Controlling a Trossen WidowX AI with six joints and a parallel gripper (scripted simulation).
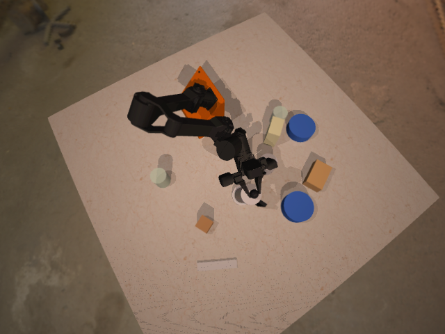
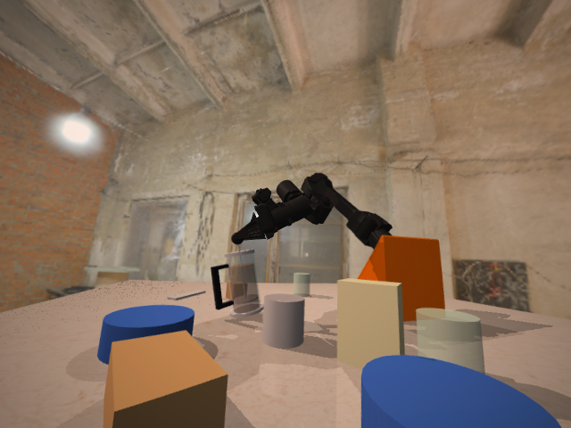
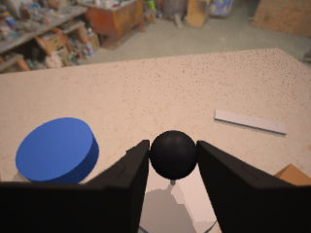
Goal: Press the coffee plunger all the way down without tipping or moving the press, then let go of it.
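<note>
Now: gripper tip 90 mm above the coffee press, 10 mm to the right of it and 10 mm past it. The rest, counted from my gripper tip: grey cylinder (150 mm to the left, 150 mm below, 100 mm behind); flat white bar (220 mm to the right, 180 mm below, 140 mm ahead); cream block (240 mm to the left, 210 mm behind, 130 mm below).
</note>
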